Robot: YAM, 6 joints.
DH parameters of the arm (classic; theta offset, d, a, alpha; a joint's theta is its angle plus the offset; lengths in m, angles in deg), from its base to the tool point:
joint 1: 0 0.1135 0.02 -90
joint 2: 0 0 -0.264 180
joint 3: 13.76 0 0.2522 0
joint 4: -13.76 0 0.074 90
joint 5: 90 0 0 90
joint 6: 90 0.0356 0 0
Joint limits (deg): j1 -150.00..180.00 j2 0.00..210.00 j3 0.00..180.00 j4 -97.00..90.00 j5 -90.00..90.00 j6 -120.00..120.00
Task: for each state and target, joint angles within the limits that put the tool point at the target. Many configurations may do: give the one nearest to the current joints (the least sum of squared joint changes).
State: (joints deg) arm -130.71 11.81 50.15 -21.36 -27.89 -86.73
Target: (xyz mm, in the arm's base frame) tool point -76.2 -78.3 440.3
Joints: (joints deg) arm -141.67 35.34 59.61 -14.14 -23.45 -86.73
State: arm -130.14 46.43 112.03 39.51 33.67 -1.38
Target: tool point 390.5 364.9 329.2
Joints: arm -139.04 7.54 132.57 46.71 33.37 -1.38
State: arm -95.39 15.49 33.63 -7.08 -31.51 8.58
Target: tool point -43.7 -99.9 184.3
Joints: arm -121.43 12.35 10.63 -19.35 -24.58 8.58
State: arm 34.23 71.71 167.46 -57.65 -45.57 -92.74
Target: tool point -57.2 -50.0 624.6
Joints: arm 57.59 64.70 158.76 -75.65 -37.15 -92.74
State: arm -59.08 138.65 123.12 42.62 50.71 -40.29
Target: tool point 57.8 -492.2 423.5
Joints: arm -79.94 125.27 119.17 46.19 54.79 -40.29
